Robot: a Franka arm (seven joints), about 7 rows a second.
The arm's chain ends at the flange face. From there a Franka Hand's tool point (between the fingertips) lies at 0.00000 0.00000 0.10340 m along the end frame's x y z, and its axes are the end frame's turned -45 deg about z.
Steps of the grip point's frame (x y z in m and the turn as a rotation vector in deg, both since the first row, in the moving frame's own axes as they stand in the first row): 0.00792, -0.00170, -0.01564, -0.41, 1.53, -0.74; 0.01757, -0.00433, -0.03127, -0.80, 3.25, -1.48; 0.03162, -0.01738, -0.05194, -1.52, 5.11, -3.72; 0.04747, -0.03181, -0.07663, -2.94, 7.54, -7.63; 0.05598, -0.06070, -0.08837, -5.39, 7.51, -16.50; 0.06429, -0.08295, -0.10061, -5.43, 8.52, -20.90; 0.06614, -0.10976, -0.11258, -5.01, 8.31, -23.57; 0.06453, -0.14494, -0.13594, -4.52, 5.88, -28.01
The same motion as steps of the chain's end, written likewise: 0.00193, -0.00536, -0.01560, 0.79, 1.37, -0.74; 0.00424, -0.01229, -0.03109, 1.73, 2.86, -1.48; 0.00178, -0.02980, -0.05149, 2.54, 4.69, -3.72; -0.00183, -0.04934, -0.07560, 3.25, 7.41, -7.63; -0.01912, -0.07750, -0.08704, 1.50, 9.12, -16.50; -0.02980, -0.09708, -0.09902, 2.18, 9.86, -20.90; -0.04643, -0.11687, -0.11112, 2.33, 9.42, -23.57; -0.06916, -0.14328, -0.13509, 0.96, 7.35, -28.01
